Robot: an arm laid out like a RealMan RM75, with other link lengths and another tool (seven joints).
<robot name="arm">
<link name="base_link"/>
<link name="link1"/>
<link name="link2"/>
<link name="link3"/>
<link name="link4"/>
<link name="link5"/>
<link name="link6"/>
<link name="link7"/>
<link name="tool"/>
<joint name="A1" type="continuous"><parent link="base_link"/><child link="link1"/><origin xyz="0.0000 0.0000 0.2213" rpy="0.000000 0.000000 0.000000"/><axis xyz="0 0 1"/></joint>
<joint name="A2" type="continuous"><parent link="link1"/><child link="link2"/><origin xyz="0.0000 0.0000 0.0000" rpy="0.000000 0.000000 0.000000"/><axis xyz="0 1 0"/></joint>
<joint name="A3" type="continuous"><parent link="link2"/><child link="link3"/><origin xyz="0.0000 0.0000 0.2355" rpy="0.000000 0.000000 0.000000"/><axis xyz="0 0 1"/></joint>
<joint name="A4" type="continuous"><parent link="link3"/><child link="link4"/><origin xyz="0.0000 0.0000 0.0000" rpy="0.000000 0.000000 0.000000"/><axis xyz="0 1 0"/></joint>
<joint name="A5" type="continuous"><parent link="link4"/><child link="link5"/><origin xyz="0.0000 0.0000 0.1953" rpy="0.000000 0.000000 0.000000"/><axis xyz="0 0 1"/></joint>
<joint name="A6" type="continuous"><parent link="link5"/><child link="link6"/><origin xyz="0.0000 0.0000 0.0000" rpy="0.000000 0.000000 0.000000"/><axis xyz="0 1 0"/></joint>
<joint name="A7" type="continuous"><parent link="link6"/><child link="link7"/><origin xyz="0.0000 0.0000 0.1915" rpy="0.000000 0.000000 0.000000"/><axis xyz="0 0 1"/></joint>
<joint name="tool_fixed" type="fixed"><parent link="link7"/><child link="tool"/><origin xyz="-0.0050 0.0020 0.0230" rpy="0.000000 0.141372 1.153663"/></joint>
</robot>
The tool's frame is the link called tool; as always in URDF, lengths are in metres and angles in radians. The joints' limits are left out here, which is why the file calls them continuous.
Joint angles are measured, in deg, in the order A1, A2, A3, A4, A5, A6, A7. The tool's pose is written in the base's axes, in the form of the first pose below.
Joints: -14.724, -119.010, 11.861, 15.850, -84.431, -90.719, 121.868
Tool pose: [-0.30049 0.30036 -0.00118], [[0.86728 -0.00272 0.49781], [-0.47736 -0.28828 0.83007], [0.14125 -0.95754 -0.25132]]
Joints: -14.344, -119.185, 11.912, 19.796, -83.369, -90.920, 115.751
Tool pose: [-0.30371 0.30004 0.00643], [[0.87022 0.03039 0.49173], [-0.45749 -0.32051 0.82944], [0.18281 -0.94676 -0.26501]]
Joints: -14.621, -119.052, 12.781, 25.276, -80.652, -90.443, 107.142
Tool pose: [-0.30627 0.30289 0.01241], [[0.87481 0.05608 0.48120], [-0.42393 -0.39214 0.81640], [0.23448 -0.91820 -0.31927]]
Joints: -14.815, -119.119, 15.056, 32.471, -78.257, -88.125, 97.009
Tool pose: [-0.31297 0.30936 0.02039], [[0.89631 0.08048 0.43605], [-0.35434 -0.46121 0.81347], [0.26658 -0.88363 -0.38487]]
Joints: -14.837, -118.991, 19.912, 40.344, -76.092, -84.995, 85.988
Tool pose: [-0.31691 0.31797 0.02738], [[0.92080 0.09674 0.37785], [-0.27269 -0.53299 0.80097], [0.27888 -0.84057 -0.46440]]
